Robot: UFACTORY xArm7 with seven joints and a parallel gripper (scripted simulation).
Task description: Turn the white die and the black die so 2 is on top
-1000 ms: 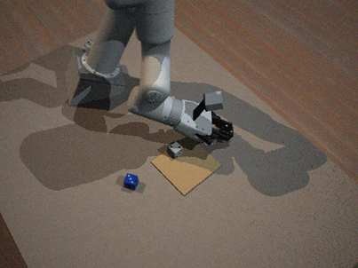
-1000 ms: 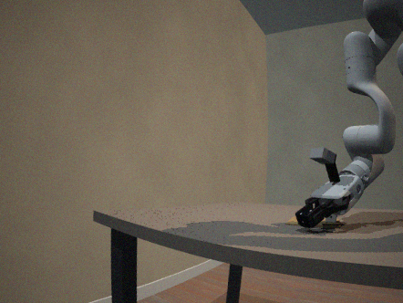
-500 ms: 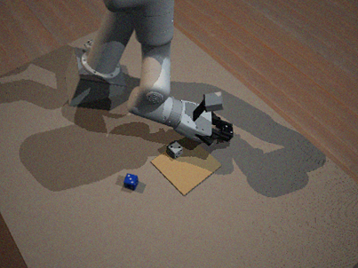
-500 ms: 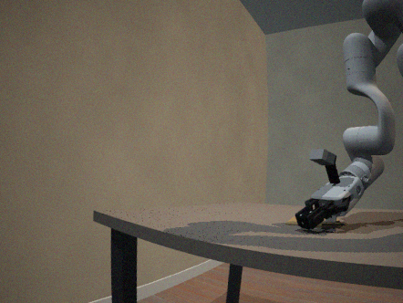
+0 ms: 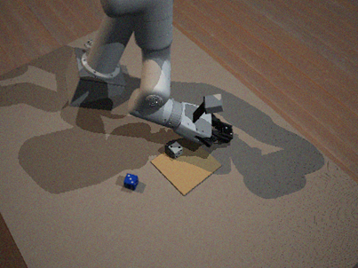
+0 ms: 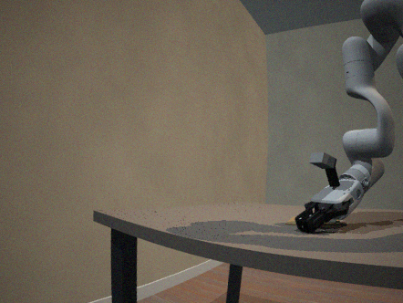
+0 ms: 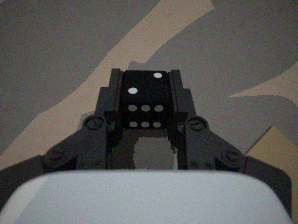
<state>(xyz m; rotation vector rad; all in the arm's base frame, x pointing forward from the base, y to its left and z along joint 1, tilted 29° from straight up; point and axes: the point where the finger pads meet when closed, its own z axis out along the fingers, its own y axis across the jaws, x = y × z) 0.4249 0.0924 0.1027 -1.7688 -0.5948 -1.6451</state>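
Now: the black die right at my hand. Also, from my hand: blue die: 60 mm behind, 290 mm to the right, 10 mm below; then white die: 50 mm behind, 140 mm to the right, 10 mm below; then tan mat: 10 mm behind, 140 mm to the right, 20 mm below.
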